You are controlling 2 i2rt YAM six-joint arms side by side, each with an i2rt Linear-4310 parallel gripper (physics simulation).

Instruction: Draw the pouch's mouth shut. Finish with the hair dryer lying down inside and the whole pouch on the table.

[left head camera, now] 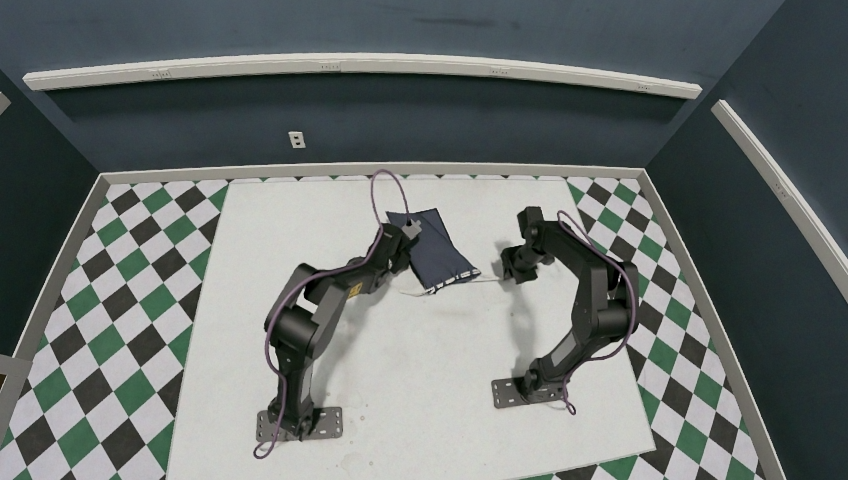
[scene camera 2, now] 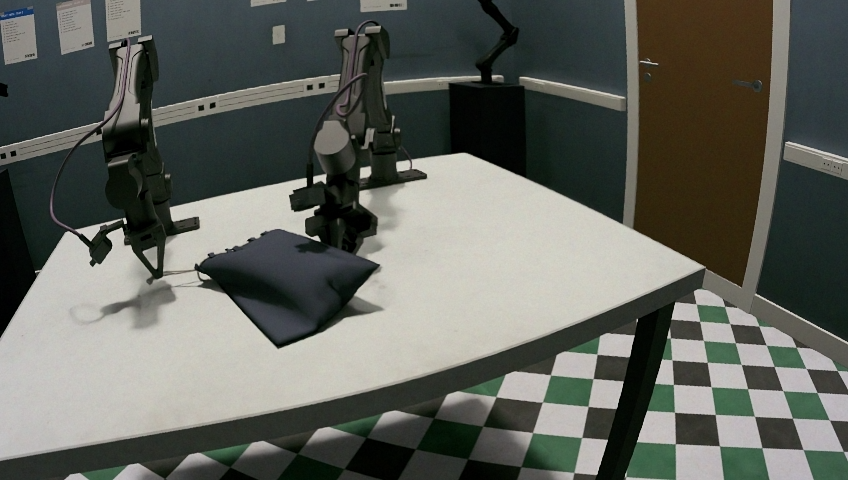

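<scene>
The dark blue pouch (left head camera: 437,249) (scene camera 2: 285,285) lies slanted on the table, its mouth toward the arm bases. Pale drawstring pieces show along the mouth edge, which looks wide and flat. No hair dryer shows; the pouch bulges in the scene view. My right gripper (left head camera: 505,277) (scene camera 2: 157,275) is shut on the drawstring (left head camera: 489,280) (scene camera 2: 179,271), which runs straight from the mouth corner to its fingertips. The other cord end (left head camera: 410,292) lies loose in the head view. My left gripper (scene camera 2: 349,242) is shut at the pouch's long side; its fingertips are partly hidden.
The white table (left head camera: 416,368) (scene camera 2: 505,285) carries both arm bases (left head camera: 330,423) (left head camera: 505,393). The left forearm reaches over the table to the pouch's side. A black pedestal (scene camera 2: 487,124) with another arm stands beyond the table corner, by a brown door (scene camera 2: 702,148).
</scene>
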